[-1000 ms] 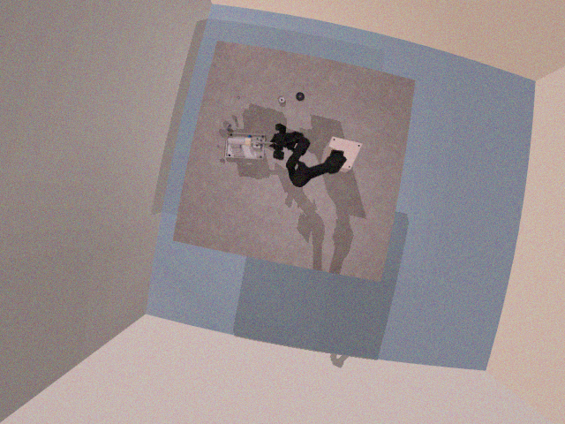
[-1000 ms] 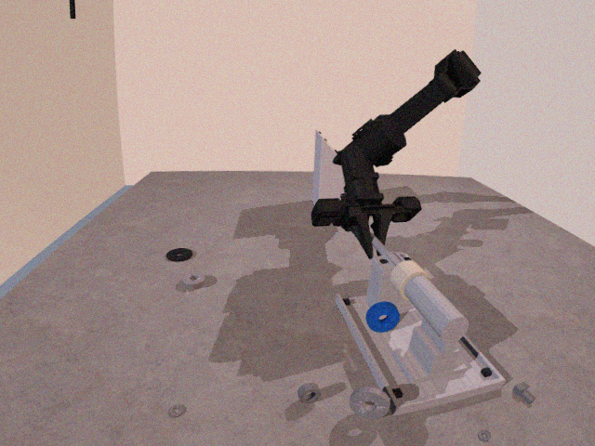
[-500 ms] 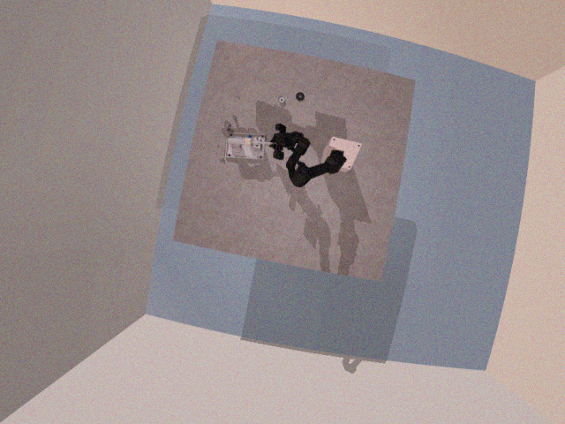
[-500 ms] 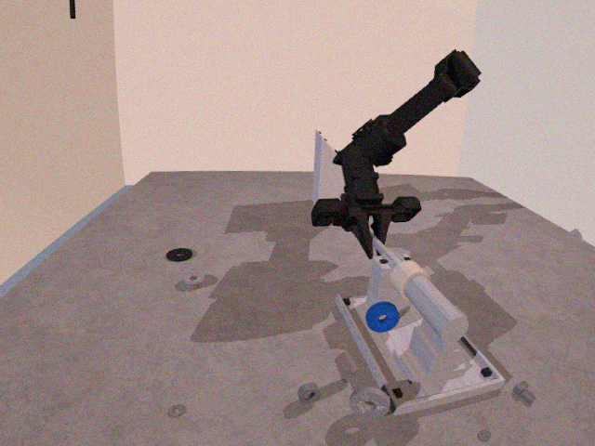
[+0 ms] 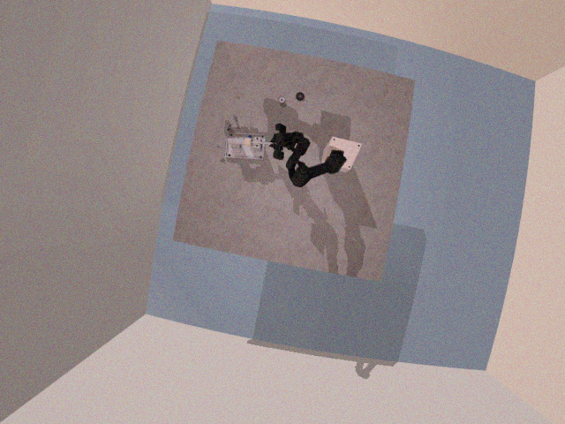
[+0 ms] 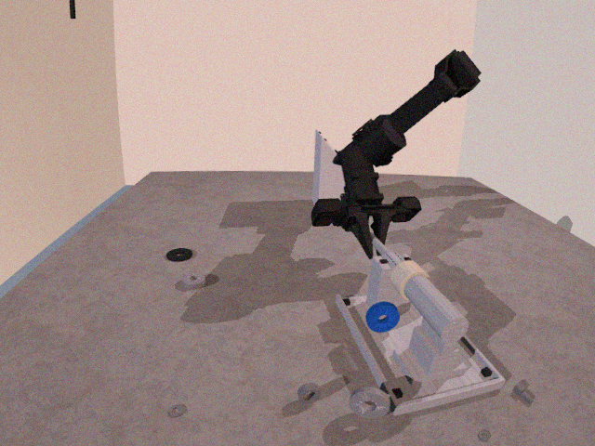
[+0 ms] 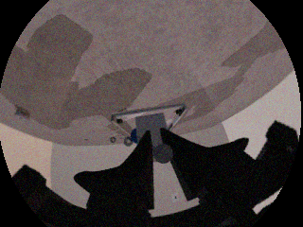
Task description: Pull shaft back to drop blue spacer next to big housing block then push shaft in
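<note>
The thin shaft is 50 mm ahead of my gripper tip and 30 mm above it. The rest, counted from my gripper tip: grey ring 30 mm behind, 300 mm to the right, 50 mm below; then bolt 280 mm ahead, 110 mm to the left, 50 mm below; then cream spacer 120 mm ahead, 10 mm to the left, 30 mm above.
</note>
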